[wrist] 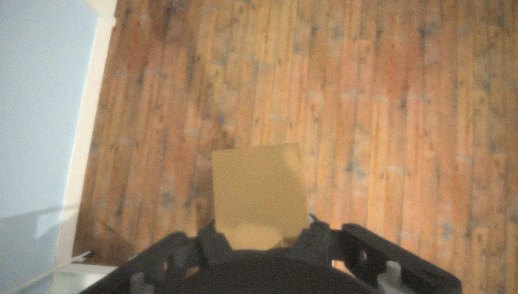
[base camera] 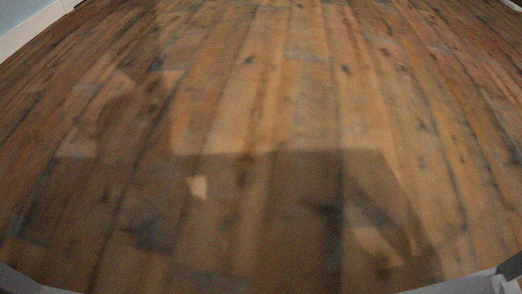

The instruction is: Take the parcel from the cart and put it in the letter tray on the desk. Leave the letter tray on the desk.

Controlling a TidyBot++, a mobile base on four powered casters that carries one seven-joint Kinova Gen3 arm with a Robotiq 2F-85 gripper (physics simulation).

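Places are measured from the arm's base along level axes (x back, y down, z right), in metres.
Pixels of known places: gripper, fingertip midpoint: (wrist: 263, 221).
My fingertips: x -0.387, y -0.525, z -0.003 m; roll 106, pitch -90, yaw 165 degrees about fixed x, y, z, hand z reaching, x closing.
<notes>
Behind a point stands the place of what it marks.
The parcel (wrist: 260, 192) @(z -0.003, x -0.421, y -0.572 m) is a tan, flat-sided block at the lower middle of the wrist view. My gripper (wrist: 263, 221) @(z -0.003, x -0.387, y -0.525 m) is shut on it, with one black finger at each side of its near end. The parcel is held up above the wooden floor. A small part of the white cart (wrist: 82, 281) @(z -1.004, x 0.159, y 0.264 m) shows at the lower left of the wrist view. The desk and the letter tray do not show in either view.
A light blue wall (wrist: 40, 110) @(z -1.099, x -0.747, y 0.124 m) (base camera: 25, 12) @(z -1.030, x -1.184, y 0.278 m) with a pale baseboard (wrist: 82, 135) @(z -1.100, x -0.652, y 0.339 m) (base camera: 30, 27) @(z -1.020, x -1.165, y 0.347 m) runs along the left. Wooden floor (base camera: 300, 110) @(z 0.064, x -0.514, y 0.396 m) (wrist: 350, 125) @(z 0.556, x -0.634, y 0.397 m) lies ahead, with shadows across it in the base camera view.
</notes>
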